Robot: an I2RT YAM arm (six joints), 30 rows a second.
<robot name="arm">
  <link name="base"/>
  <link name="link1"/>
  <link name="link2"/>
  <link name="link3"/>
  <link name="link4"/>
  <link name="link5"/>
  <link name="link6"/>
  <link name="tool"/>
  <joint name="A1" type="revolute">
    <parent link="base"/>
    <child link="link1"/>
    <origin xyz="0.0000 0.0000 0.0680"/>
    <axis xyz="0 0 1"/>
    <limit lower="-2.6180" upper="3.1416"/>
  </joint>
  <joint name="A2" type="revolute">
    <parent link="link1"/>
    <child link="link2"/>
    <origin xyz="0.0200 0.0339 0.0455"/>
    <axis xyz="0 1 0"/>
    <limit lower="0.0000" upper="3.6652"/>
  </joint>
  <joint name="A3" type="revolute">
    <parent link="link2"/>
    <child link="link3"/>
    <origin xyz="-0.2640 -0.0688 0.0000"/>
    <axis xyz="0 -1 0"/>
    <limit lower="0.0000" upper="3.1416"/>
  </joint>
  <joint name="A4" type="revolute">
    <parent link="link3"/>
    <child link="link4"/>
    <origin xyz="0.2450 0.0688 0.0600"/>
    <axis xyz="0 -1 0"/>
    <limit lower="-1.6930" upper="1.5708"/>
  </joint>
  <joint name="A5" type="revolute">
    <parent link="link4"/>
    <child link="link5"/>
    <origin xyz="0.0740 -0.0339 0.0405"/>
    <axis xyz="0 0 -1"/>
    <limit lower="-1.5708" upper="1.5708"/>
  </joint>
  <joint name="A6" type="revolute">
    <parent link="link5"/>
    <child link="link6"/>
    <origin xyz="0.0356 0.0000 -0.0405"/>
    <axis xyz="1 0 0"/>
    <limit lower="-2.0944" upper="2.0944"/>
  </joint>
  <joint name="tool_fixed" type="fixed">
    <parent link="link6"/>
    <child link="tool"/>
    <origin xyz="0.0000 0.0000 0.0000" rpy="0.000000 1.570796 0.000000"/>
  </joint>
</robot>
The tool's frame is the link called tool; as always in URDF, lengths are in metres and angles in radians.
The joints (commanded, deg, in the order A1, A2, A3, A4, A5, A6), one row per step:
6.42 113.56 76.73 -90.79 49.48 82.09
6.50 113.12 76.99 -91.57 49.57 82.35
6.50 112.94 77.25 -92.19 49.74 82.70
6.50 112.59 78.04 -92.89 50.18 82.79
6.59 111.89 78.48 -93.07 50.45 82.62
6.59 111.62 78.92 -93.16 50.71 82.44
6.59 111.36 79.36 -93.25 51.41 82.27
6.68 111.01 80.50 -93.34 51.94 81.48
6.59 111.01 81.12 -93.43 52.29 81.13
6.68 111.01 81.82 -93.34 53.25 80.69
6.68 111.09 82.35 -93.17 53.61 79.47
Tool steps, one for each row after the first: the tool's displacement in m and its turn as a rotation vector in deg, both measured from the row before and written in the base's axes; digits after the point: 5 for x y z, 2 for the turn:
-0.00075 0.00030 0.00376 -0.16 -0.14 0.00
-0.00022 -0.00009 0.00237 -0.26 -0.12 -0.07
0.00107 -0.00005 0.00501 -0.32 -0.55 0.22
0.00012 0.00038 0.00506 -0.05 -0.84 0.34
0.00080 -0.00001 0.00290 -0.09 -0.49 0.25
0.00092 -0.00017 0.00304 -0.45 -0.53 0.49
0.00254 0.00057 0.00572 -0.07 -0.79 0.79
0.00162 -0.00043 0.00227 -0.14 -0.27 0.28
0.00222 0.00038 0.00265 -0.61 -0.51 0.84
0.00183 0.00008 0.00138 0.04 0.37 0.81

